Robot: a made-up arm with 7 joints. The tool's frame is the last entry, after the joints. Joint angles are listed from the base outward. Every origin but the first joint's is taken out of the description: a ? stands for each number. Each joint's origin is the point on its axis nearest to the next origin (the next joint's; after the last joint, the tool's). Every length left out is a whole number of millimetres.
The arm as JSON. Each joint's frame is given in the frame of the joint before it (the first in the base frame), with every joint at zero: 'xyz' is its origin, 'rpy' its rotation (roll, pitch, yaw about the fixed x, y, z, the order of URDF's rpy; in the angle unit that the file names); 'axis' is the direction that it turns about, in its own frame. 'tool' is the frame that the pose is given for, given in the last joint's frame.
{
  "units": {
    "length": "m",
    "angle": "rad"
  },
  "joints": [
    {
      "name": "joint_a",
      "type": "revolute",
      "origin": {
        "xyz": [
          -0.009,
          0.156,
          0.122
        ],
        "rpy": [
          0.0,
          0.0,
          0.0
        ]
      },
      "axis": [
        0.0,
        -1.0,
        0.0
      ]
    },
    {
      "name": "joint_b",
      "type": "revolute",
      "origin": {
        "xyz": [
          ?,
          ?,
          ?
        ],
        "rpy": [
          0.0,
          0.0,
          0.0
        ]
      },
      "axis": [
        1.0,
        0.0,
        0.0
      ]
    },
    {
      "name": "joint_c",
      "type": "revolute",
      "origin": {
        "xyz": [
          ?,
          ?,
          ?
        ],
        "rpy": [
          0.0,
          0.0,
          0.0
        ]
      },
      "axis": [
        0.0,
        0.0,
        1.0
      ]
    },
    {
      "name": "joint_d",
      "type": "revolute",
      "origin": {
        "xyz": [
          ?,
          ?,
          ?
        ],
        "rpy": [
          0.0,
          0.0,
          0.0
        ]
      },
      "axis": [
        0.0,
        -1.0,
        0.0
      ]
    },
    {
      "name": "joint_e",
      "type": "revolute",
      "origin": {
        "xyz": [
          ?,
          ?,
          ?
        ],
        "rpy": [
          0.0,
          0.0,
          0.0
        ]
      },
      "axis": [
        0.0,
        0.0,
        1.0
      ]
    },
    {
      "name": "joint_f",
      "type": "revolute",
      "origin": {
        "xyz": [
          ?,
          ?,
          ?
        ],
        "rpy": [
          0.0,
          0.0,
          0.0
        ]
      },
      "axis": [
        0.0,
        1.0,
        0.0
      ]
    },
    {
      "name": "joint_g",
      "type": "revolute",
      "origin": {
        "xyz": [
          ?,
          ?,
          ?
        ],
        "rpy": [
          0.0,
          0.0,
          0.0
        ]
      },
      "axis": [
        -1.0,
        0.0,
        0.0
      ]
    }
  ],
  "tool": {
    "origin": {
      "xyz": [
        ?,
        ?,
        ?
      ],
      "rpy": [
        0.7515,
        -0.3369,
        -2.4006
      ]
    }
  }
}
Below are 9 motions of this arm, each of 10 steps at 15 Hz.
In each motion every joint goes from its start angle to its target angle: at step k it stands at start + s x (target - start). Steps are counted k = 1, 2, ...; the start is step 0. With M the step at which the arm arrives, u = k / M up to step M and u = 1 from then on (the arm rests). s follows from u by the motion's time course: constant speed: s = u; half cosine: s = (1 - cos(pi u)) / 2; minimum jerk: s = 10 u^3 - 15 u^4 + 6 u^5.
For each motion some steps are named. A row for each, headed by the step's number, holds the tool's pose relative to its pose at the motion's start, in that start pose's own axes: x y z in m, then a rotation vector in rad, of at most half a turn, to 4 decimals.
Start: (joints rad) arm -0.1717 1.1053 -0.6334 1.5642 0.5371 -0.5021 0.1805
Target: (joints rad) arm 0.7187 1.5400 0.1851 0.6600 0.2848 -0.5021 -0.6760
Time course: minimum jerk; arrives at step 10
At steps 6, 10:
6: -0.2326 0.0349 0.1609 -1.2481 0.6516 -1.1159
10: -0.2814 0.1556 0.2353 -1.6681 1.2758 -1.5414

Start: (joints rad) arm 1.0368 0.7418 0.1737 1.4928 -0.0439 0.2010 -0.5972
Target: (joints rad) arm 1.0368 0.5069 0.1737 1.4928 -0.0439 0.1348 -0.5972
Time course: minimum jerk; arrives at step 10
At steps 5, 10:
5: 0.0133 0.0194 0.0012 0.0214 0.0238 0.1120
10: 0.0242 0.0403 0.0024 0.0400 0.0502 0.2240

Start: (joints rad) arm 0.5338 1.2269 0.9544 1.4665 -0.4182 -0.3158 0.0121
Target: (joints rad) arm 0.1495 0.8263 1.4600 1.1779 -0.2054 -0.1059 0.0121
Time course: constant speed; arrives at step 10
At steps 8, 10:
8: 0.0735 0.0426 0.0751 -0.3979 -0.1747 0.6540
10: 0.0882 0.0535 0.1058 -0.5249 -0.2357 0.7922

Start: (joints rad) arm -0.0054 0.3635 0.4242 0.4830 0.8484 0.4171 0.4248
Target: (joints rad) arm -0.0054 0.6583 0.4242 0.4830 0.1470 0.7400 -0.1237
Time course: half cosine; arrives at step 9
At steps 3, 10:
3: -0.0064 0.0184 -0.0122 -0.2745 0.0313 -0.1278
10: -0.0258 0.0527 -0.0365 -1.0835 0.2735 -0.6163

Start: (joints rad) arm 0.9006 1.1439 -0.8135 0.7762 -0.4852 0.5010 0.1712
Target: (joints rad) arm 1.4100 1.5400 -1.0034 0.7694 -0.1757 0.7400 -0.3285
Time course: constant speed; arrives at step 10
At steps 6, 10:
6: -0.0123 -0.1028 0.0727 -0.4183 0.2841 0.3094
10: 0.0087 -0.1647 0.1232 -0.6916 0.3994 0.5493

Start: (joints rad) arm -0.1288 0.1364 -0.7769 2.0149 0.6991 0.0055 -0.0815
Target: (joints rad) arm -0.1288 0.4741 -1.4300 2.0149 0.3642 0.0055 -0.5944
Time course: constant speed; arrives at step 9
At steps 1, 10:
1: 0.0083 0.0017 0.0011 -0.0644 -0.0395 0.0142
10: 0.0740 0.0428 0.0349 -0.5022 -0.3690 0.0508

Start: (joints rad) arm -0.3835 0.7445 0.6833 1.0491 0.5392 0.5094 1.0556
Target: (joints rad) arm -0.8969 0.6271 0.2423 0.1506 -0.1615 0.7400 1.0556
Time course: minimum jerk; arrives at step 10
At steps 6, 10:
6: 0.1147 -0.1668 0.1197 -0.9068 0.2047 1.0747
10: 0.2238 -0.1779 0.2020 -1.3463 0.2497 1.5809

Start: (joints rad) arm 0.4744 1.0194 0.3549 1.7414 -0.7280 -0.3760 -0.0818
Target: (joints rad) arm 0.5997 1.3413 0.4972 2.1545 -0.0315 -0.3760 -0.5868
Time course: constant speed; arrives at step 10
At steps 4, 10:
4: -0.0391 -0.0323 0.0191 -0.1781 0.3989 -0.1527
10: -0.1014 -0.0503 0.0569 -0.2731 0.9930 -0.3140

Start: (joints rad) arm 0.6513 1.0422 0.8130 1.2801 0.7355 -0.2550 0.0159
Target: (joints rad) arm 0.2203 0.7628 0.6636 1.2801 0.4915 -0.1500 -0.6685
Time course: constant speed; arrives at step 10
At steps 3, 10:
3: 0.0403 0.0023 0.0268 -0.2602 -0.0615 0.0190
10: 0.1150 0.0308 0.1144 -0.8190 -0.2791 -0.1056

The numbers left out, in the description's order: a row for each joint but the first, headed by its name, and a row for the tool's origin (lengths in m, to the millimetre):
joint_b: 0.041 0.0 -0.019
joint_c: 0.0 0.003 -0.271
joint_d: 0.021 -0.008 0.0
joint_e: 0.028 0.0 -0.178
joint_f: 0.028 -0.028 0.0
joint_g: 0.026 0.0 0.024
tool: 0.0 -0.015 0.02

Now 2 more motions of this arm.
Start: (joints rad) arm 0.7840 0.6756 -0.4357 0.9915 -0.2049 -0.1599 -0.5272
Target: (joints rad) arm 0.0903 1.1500 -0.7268 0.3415 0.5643 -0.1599 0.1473
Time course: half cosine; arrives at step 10
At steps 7, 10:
7: 0.1320 -0.0540 0.2122 -0.2136 -1.0389 0.7005
10: 0.1305 -0.0744 0.2744 -0.3509 -1.2164 0.8172

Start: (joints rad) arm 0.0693 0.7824 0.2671 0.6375 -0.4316 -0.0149 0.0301
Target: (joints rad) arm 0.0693 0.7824 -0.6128 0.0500 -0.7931 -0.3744 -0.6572
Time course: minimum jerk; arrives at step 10
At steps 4, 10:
4: 0.0651 0.0002 -0.0219 -0.0661 -0.2144 -0.2521
10: 0.1825 -0.0362 0.0182 0.0124 -0.6047 -0.8399

